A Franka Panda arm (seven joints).
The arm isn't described. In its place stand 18 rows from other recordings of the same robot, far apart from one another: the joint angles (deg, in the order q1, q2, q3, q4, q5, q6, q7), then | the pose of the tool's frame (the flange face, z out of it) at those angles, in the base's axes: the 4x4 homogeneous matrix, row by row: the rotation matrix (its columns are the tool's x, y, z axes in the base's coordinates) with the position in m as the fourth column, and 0 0 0 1 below.
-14.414 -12.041 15.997 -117.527 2.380 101.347 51.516 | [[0.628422, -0.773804, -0.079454, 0.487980], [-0.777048, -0.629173, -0.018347, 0.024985], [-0.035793, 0.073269, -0.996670, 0.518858], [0, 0, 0, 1]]
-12.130 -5.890 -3.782 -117.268 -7.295 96.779 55.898 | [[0.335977, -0.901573, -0.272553, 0.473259], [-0.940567, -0.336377, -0.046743, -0.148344], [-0.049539, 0.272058, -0.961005, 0.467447], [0, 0, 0, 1]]
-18.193 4.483 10.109 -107.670 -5.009 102.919 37.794 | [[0.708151, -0.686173, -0.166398, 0.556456], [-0.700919, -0.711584, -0.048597, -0.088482], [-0.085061, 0.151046, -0.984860, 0.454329], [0, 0, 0, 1]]
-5.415 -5.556 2.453 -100.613 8.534 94.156 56.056 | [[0.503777, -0.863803, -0.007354, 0.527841], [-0.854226, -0.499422, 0.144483, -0.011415], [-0.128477, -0.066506, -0.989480, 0.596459], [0, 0, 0, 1]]
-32.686 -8.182 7.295 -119.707 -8.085 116.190 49.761 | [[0.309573, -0.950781, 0.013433, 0.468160], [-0.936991, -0.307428, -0.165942, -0.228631], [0.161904, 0.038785, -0.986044, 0.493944], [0, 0, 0, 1]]
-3.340 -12.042 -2.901 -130.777 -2.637 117.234 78.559 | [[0.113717, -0.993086, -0.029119, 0.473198], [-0.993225, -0.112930, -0.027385, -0.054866], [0.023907, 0.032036, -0.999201, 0.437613], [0, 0, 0, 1]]
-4.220 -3.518 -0.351 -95.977 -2.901 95.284 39.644 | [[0.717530, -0.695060, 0.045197, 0.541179], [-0.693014, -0.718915, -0.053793, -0.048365], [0.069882, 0.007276, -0.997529, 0.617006], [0, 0, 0, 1]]
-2.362 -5.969 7.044 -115.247 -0.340 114.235 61.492 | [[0.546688, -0.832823, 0.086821, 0.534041], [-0.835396, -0.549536, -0.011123, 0.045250], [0.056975, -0.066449, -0.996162, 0.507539], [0, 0, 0, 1]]
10.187 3.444 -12.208 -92.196 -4.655 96.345 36.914 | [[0.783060, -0.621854, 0.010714, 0.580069], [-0.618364, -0.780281, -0.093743, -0.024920], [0.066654, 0.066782, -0.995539, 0.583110], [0, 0, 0, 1]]
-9.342 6.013 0.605 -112.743 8.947 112.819 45.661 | [[0.518888, -0.851550, -0.074947, 0.563230], [-0.837046, -0.523926, 0.157658, -0.076531], [-0.173520, -0.019073, -0.984646, 0.411384], [0, 0, 0, 1]]
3.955 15.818 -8.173 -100.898 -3.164 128.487 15.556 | [[0.931140, -0.304178, 0.201130, 0.651974], [-0.290520, -0.952142, -0.094989, -0.042402], [0.220398, 0.030016, -0.974948, 0.430577], [0, 0, 0, 1]]
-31.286 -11.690 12.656 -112.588 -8.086 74.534 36.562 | [[0.490652, -0.727861, -0.479040, 0.415276], [-0.835297, -0.549407, -0.020767, -0.151531], [-0.248072, 0.410330, -0.877547, 0.532325], [0, 0, 0, 1]]
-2.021 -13.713 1.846 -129.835 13.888 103.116 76.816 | [[0.114824, -0.970560, -0.211730, 0.449178], [-0.960043, -0.163178, 0.227354, 0.019272], [-0.255210, 0.177164, -0.950516, 0.442494], [0, 0, 0, 1]]
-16.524 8.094 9.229 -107.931 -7.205 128.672 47.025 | [[0.610592, -0.763104, 0.211777, 0.610669], [-0.762283, -0.638821, -0.104081, -0.085566], [0.214713, -0.097883, -0.971760, 0.455953], [0, 0, 0, 1]]
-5.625 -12.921 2.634 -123.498 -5.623 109.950 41.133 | [[0.740720, -0.671646, -0.015027, 0.484257], [-0.669372, -0.735938, -0.101673, -0.031133], [0.057229, 0.085370, -0.994704, 0.494032], [0, 0, 0, 1]]
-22.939 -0.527 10.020 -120.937 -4.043 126.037 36.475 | [[0.675014, -0.733085, 0.083324, 0.536193], [-0.728826, -0.680099, -0.079238, -0.125353], [0.114757, -0.007242, -0.993367, 0.428666], [0, 0, 0, 1]]
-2.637 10.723 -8.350 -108.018 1.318 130.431 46.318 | [[0.518848, -0.831316, 0.199276, 0.613348], [-0.842253, -0.537006, -0.047274, -0.114240], [0.146312, -0.143312, -0.978803, 0.430036], [0, 0, 0, 1]]
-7.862 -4.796 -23.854 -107.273 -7.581 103.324 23.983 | [[0.589948, -0.806370, -0.041581, 0.450013], [-0.806199, -0.585404, -0.085699, -0.298650], [0.044763, 0.084080, -0.995453, 0.543076], [0, 0, 0, 1]]
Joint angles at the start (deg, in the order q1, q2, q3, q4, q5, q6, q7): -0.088 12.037 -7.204 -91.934 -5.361 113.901 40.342
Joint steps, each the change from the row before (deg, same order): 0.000 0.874 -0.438 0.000 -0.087 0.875 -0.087; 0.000 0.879 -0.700 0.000 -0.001 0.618 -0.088; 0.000 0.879 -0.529 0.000 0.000 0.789 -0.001; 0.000 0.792 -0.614 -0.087 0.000 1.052 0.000; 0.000 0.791 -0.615 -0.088 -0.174 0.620 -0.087; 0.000 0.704 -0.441 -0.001 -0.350 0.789 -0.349; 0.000 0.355 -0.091 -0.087 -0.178 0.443 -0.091; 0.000 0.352 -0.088 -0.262 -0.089 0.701 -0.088; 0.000 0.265 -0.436 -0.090 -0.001 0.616 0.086; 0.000 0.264 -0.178 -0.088 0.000 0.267 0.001; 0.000 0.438 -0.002 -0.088 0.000 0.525 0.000; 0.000 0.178 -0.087 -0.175 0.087 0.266 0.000; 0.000 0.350 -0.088 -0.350 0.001 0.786 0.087
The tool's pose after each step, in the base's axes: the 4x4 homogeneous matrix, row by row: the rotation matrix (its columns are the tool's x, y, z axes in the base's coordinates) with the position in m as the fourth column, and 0 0 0 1 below. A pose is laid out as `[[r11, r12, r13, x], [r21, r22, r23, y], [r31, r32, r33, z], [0, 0, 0, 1]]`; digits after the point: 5 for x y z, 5 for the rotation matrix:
[[0.68046, -0.71538, 0.15877, 0.64255], [-0.70231, -0.69850, -0.13732, -0.08535], [0.20914, -0.01806, -0.97772, 0.51533], [0, 0, 0, 1]]
[[0.67511, -0.72174, 0.15268, 0.64521], [-0.70755, -0.69206, -0.14289, -0.09247], [0.20880, -0.01156, -0.97789, 0.50682], [0, 0, 0, 1]]
[[0.67040, -0.72671, 0.14989, 0.64823], [-0.71156, -0.68691, -0.14778, -0.09785], [0.21035, -0.00758, -0.97760, 0.49854], [0, 0, 0, 1]]
[[0.66412, -0.73215, 0.15135, 0.65091], [-0.71585, -0.68112, -0.15373, -0.10409], [0.21564, -0.00624, -0.97645, 0.49099], [0, 0, 0, 1]]
[[0.66064, -0.73657, 0.14499, 0.65270], [-0.71860, -0.67636, -0.16171, -0.11051], [0.21718, 0.00265, -0.97613, 0.48269], [0, 0, 0, 1]]
[[0.66265, -0.73486, 0.14449, 0.65489], [-0.71458, -0.67814, -0.17176, -0.11530], [0.22420, 0.01057, -0.97449, 0.47636], [0, 0, 0, 1]]
[[0.66440, -0.73339, 0.14391, 0.65607], [-0.71217, -0.67966, -0.17573, -0.11636], [0.22669, 0.01427, -0.97386, 0.47242], [0, 0, 0, 1]]
[[0.66580, -0.73190, 0.14504, 0.65720], [-0.71001, -0.68123, -0.17835, -0.11731], [0.22934, 0.01576, -0.97322, 0.46746], [0, 0, 0, 1]]
[[0.65970, -0.73677, 0.14824, 0.65770], [-0.71392, -0.67599, -0.18266, -0.12173], [0.23479, 0.01467, -0.97194, 0.46504], [0, 0, 0, 1]]
[[0.65841, -0.73830, 0.14629, 0.65814], [-0.71512, -0.67426, -0.18432, -0.12353], [0.23472, 0.01674, -0.97192, 0.46185], [0, 0, 0, 1]]
[[0.65944, -0.73738, 0.14634, 0.65971], [-0.71397, -0.67525, -0.18515, -0.12353], [0.23534, 0.01762, -0.97175, 0.45700], [0, 0, 0, 1]]
[[0.65872, -0.73831, 0.14484, 0.65988], [-0.71509, -0.67422, -0.18459, -0.12434], [0.23394, 0.01802, -0.97208, 0.45398], [0, 0, 0, 1]]
[[0.65758, -0.73907, 0.14617, 0.66072], [-0.71554, -0.67340, -0.18585, -0.12520], [0.23578, 0.01762, -0.97165, 0.44842], [0, 0, 0, 1]]

